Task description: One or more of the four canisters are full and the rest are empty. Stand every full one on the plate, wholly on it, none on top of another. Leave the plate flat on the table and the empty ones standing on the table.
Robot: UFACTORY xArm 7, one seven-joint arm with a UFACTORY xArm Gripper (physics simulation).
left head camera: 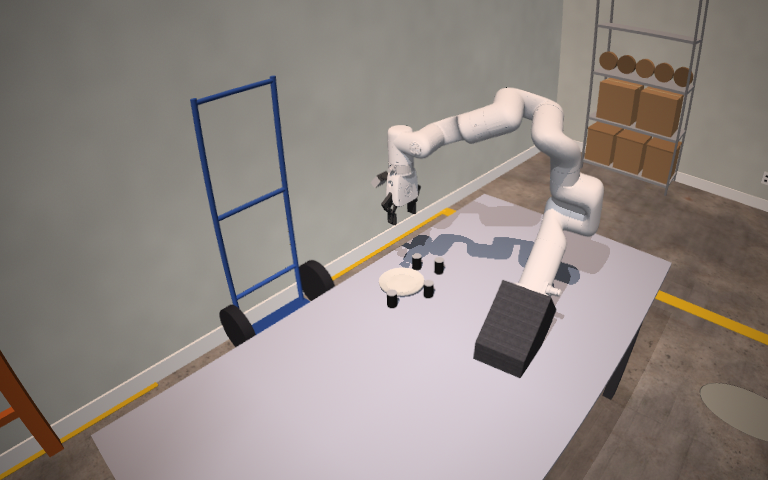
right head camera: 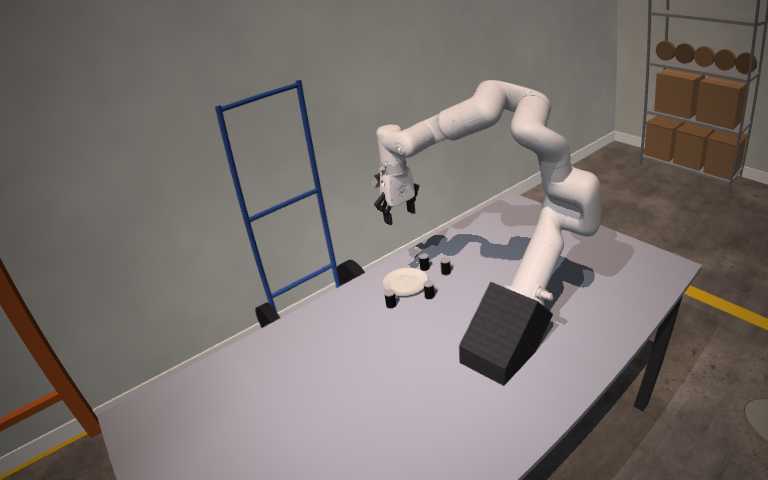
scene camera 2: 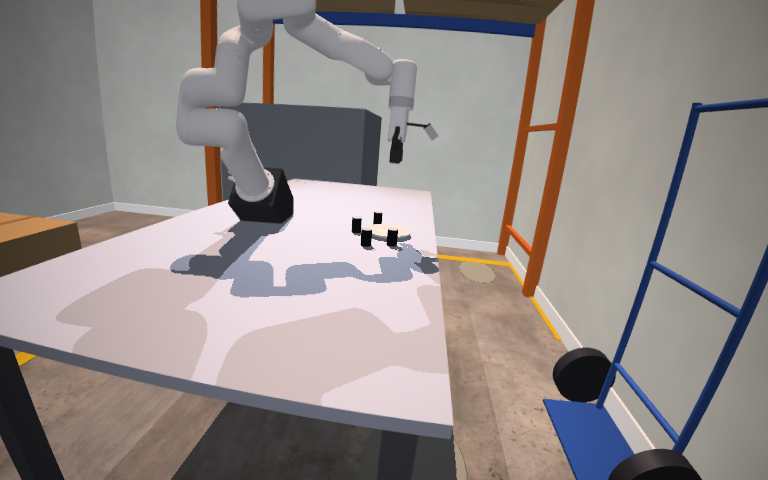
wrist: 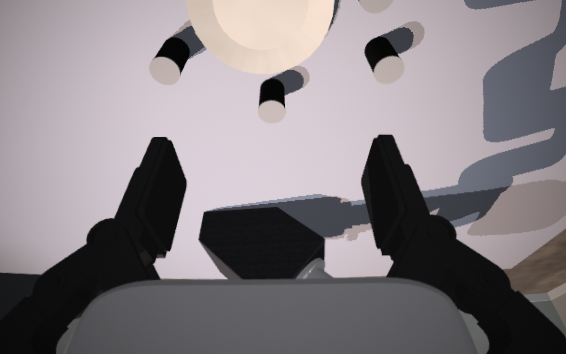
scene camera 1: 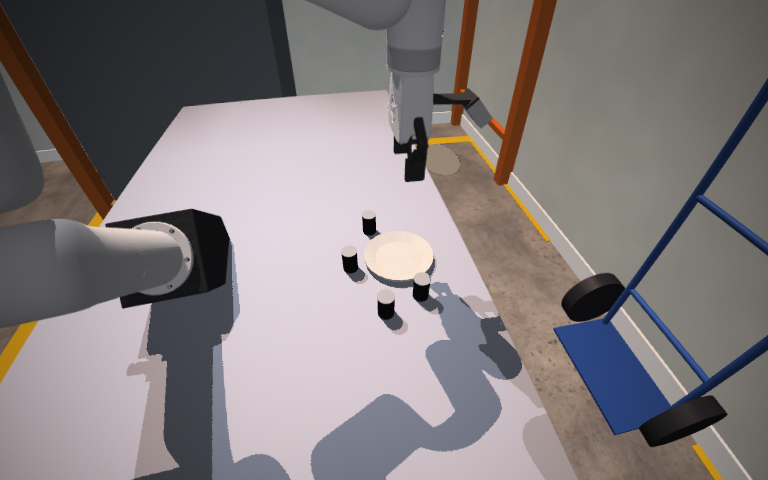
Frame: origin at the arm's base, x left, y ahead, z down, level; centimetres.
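Seen in the pictures: gripper, fingertip midpoint: [left head camera: 402, 218] [right head camera: 400, 218] [scene camera 2: 395, 162] [wrist: 273, 158] [scene camera 1: 407, 166]; arm's base, origin of the base link: [left head camera: 530, 294] [right head camera: 522, 298] [scene camera 2: 255, 185] [scene camera 1: 156, 258].
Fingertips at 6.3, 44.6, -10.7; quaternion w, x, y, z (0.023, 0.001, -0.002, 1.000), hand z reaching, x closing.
Observation:
Offsets run from my fingertips to a thing's top centre, as dx, dy, dz. Level surfaces: height alone.
Four black canisters with pale lids stand upright around a cream plate @(+1.5, -0.8, +22.5) [left head camera: 386, 281] [right head camera: 390, 283] [scene camera 1: 373, 255] [wrist: 262, 61], which lies flat and bare. One canister @(+11.6, -6.3, +19.0) [left head camera: 391, 300] [scene camera 1: 369, 224] [wrist: 170, 59] stands at the plate's near left in the left head view. One @(+0.1, -11.4, +19.0) [left head camera: 428, 290] [scene camera 1: 350, 260] [wrist: 272, 100] stands on the robot base's side. One @(-12.4, -5.3, +19.0) [left head camera: 438, 266] [scene camera 1: 386, 306] [wrist: 384, 57] stands farther off. One @(-9.1, +2.0, +19.0) [left head camera: 416, 262] [scene camera 1: 421, 288] [wrist: 376, 4] stands near the far rim. They look alike; full or empty cannot be told. My gripper [left head camera: 402, 214] [scene camera 1: 415, 172] [wrist: 273, 158] is open and empty, high above the table.
The arm's dark base block [left head camera: 512, 322] [scene camera 2: 263, 203] stands on the table @(dz +24.1) [left head camera: 339, 384]. A blue hand truck [left head camera: 250, 203] [scene camera 1: 614, 373] stands on the floor beyond the table's edge. An orange rack post [scene camera 1: 523, 96] [scene camera 2: 560, 147] rises beyond the table.

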